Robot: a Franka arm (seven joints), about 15 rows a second.
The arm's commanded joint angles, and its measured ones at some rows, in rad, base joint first. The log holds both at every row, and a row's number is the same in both.
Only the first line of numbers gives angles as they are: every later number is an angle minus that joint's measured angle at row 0.
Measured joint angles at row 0:
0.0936, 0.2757, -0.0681, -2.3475, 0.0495, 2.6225, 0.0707
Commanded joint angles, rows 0 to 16:
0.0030, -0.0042, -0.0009, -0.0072, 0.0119, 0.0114, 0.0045
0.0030, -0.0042, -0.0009, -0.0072, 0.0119, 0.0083, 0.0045
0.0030, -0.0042, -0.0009, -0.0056, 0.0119, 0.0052, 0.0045
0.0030, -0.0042, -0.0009, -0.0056, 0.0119, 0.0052, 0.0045
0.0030, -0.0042, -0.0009, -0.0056, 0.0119, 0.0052, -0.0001
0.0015, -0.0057, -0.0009, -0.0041, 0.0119, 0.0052, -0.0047
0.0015, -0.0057, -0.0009, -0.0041, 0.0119, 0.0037, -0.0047
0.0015, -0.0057, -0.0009, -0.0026, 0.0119, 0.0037, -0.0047
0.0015, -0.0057, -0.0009, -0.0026, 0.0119, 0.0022, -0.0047
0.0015, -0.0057, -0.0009, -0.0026, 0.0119, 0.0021, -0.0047
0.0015, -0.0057, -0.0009, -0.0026, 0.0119, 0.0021, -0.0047
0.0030, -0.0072, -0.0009, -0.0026, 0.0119, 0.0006, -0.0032
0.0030, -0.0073, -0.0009, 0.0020, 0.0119, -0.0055, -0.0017
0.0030, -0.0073, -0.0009, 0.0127, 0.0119, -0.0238, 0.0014
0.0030, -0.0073, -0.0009, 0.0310, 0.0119, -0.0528, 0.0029
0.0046, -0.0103, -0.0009, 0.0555, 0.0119, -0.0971, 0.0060
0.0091, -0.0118, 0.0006, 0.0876, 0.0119, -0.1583, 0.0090
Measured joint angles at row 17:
0.0003, 0.0000, -0.0001, 0.0340, 0.0023, -0.0668, -0.0003
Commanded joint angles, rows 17 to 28:
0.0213, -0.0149, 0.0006, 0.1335, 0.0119, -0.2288, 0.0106
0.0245, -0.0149, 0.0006, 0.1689, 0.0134, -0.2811, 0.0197
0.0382, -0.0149, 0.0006, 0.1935, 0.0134, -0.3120, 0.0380
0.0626, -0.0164, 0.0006, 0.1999, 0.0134, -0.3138, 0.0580
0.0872, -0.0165, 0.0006, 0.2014, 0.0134, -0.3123, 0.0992
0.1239, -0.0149, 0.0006, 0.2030, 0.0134, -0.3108, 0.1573
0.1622, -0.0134, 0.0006, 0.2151, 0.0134, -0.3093, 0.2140
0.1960, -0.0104, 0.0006, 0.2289, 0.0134, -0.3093, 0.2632
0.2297, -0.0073, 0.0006, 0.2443, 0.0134, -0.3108, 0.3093
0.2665, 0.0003, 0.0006, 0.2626, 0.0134, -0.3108, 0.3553
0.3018, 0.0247, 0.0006, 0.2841, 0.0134, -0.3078, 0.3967
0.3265, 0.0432, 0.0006, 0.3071, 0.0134, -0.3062, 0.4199
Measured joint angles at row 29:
0.2768, 0.0015, 0.0101, 0.2526, 0.0073, -0.3020, 0.3586
